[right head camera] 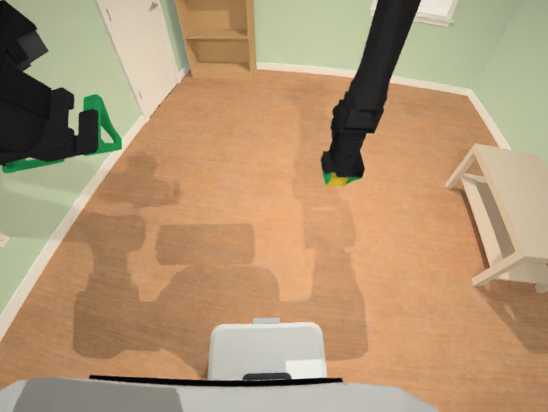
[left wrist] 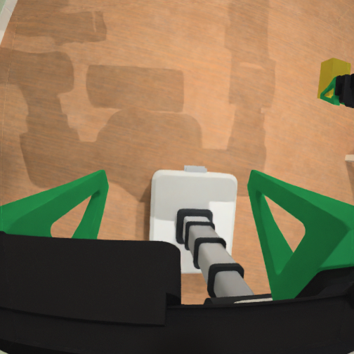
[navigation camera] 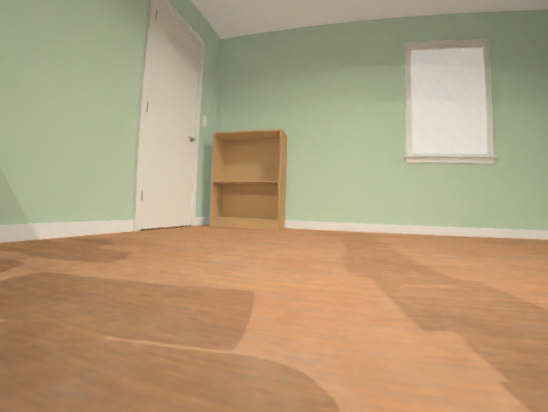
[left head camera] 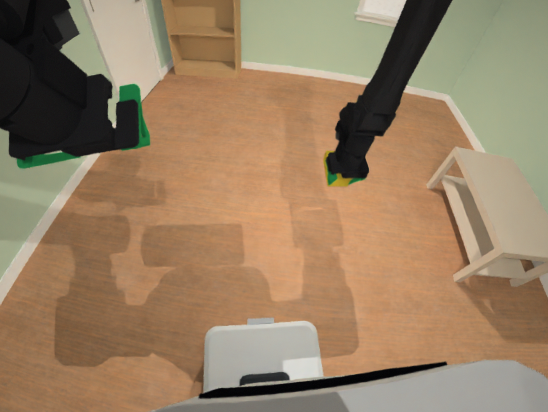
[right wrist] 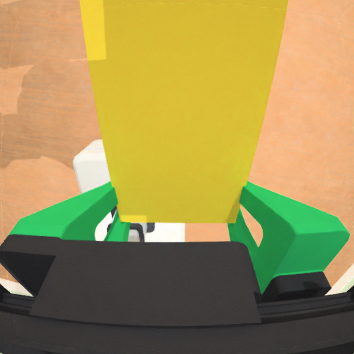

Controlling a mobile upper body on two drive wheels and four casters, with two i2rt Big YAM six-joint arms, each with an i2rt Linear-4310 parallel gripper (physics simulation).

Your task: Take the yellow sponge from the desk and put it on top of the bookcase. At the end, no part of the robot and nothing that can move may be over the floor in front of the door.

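Places are measured from the left arm's base along level axes (x right, y ahead, z up), in metres.
Where they show: left gripper, fingertip midpoint: (right head camera: pixel 91 151) (left head camera: pixel 113 146); right gripper, fingertip midpoint: (right head camera: pixel 336 182) (left head camera: pixel 338 183).
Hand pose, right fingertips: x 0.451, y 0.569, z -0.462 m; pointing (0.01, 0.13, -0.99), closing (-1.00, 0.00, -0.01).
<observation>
After its pixels a point has its place.
The yellow sponge (left head camera: pixel 339 181) @[x 0.448, y 0.563, z -0.447 m] (right head camera: pixel 336 180) @[x 0.448, y 0.562, z -0.445 m] (left wrist: pixel 334 70) (right wrist: pixel 185 110) is held between the fingers of my right gripper (right wrist: pixel 178 179), high above the floor. My left gripper (left wrist: pixel 177 177) is open and empty, at the left of both head views. The wooden bookcase (left head camera: pixel 237 45) @[x 0.088, y 3.208, z -1.026 m] (right head camera: pixel 252 45) @[x 0.096, y 3.246, z -1.025 m] (navigation camera: pixel 283 185) @[x 0.105, y 3.296, z -0.933 m] stands in the far corner; its top shows edge-on in the navigation view and is cut off in the head views. The white door (left head camera: pixel 125 45) @[x -0.967, y 2.672, z -0.803 m] (right head camera: pixel 142 55) @[x -0.971, y 2.650, z -0.835 m] (navigation camera: pixel 170 125) @[x -0.957, y 2.721, z -0.439 m] is shut, in the wall just left of the bookcase. The desk does not show.
A low beige table (left head camera: pixel 515 200) @[x 1.962, y 0.846, z -0.960 m] (right head camera: pixel 525 195) @[x 1.859, y 0.885, z -0.960 m] with a lower shelf stands at the right in the head views. A window (navigation camera: pixel 448 102) @[x 1.837, y 3.114, z -0.005 m] is in the far wall, right of the bookcase. The wall with the door runs along the left. Arm shadows fall across the wooden floor (navigation camera: pixel 300 310) @[x 0.251, y 0.917, z -1.410 m].
</observation>
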